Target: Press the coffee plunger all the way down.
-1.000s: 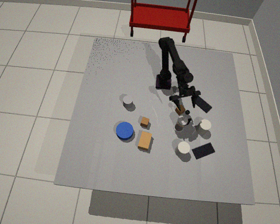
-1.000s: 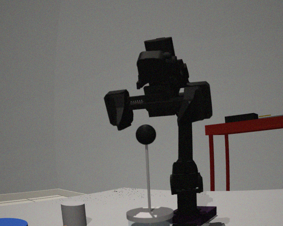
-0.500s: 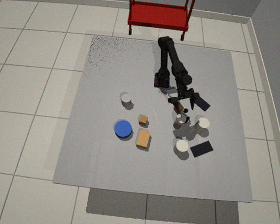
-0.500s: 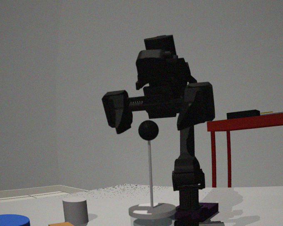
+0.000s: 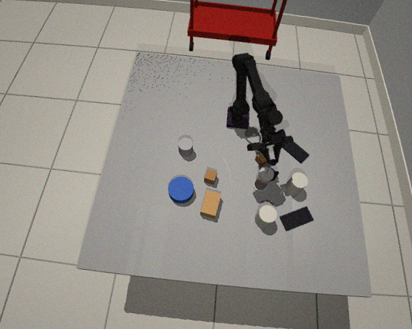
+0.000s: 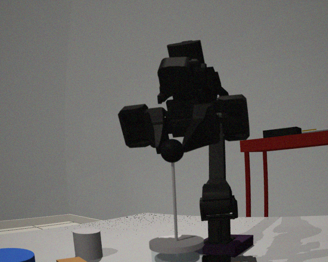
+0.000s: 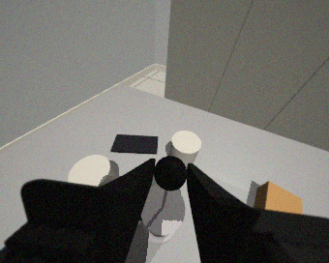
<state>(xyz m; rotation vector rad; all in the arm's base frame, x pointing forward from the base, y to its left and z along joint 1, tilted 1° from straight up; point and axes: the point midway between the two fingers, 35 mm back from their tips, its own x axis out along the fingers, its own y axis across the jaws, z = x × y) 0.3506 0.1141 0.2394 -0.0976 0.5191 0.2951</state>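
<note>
Right now the coffee press is 1 cm behind my gripper tip, 1 cm to the left of it and 13 cm below it. Round my gripper tip: grey cylinder 17 cm behind, 38 cm to the right, 21 cm below; then blue disc 5 cm ahead, 39 cm to the right, 23 cm below.
</note>
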